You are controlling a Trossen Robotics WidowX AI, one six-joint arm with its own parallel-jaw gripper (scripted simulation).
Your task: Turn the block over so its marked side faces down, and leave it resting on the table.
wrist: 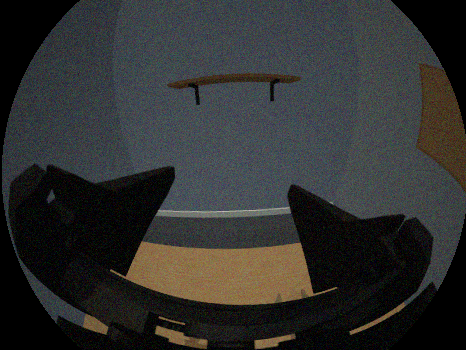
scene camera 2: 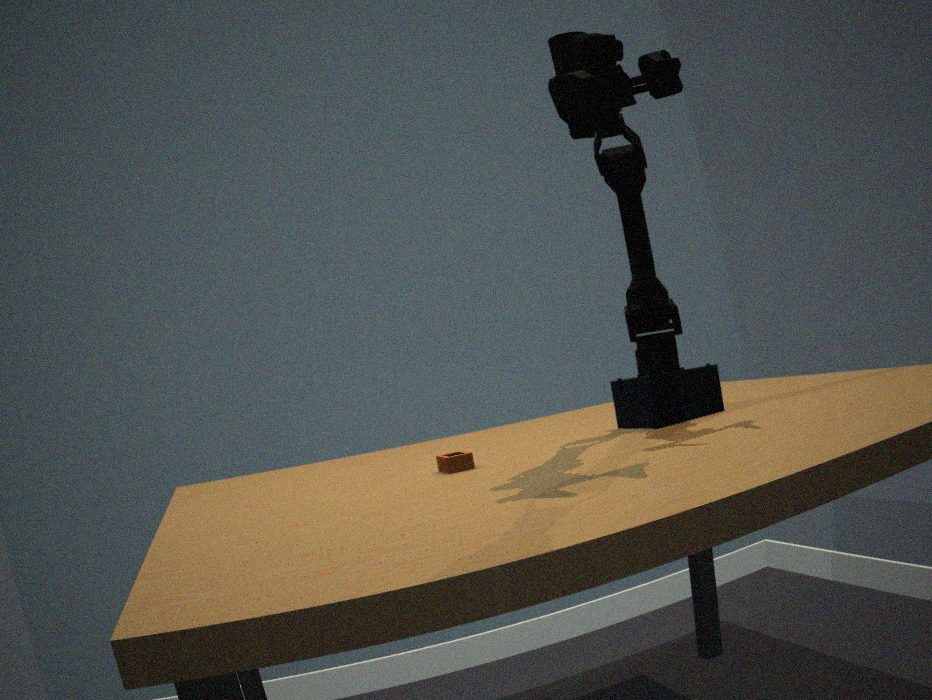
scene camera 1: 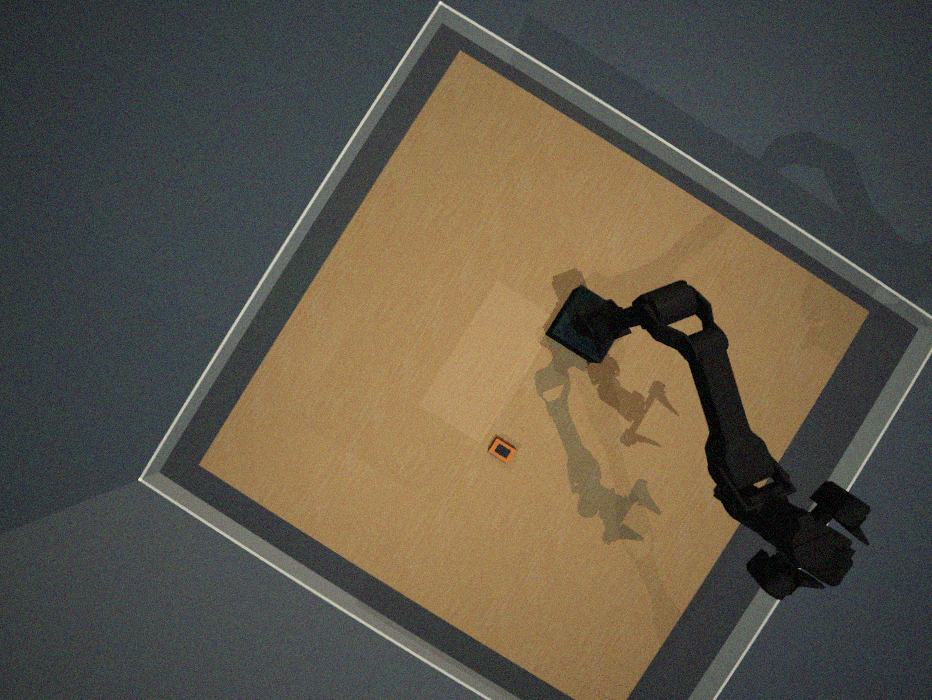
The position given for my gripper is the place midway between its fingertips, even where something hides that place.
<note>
My gripper point(scene camera 2: 650, 68) is open and holds nothing.
My gripper also shows in the wrist view point(wrist: 233, 181) and in scene camera 1 point(scene camera 1: 843, 564).
</note>
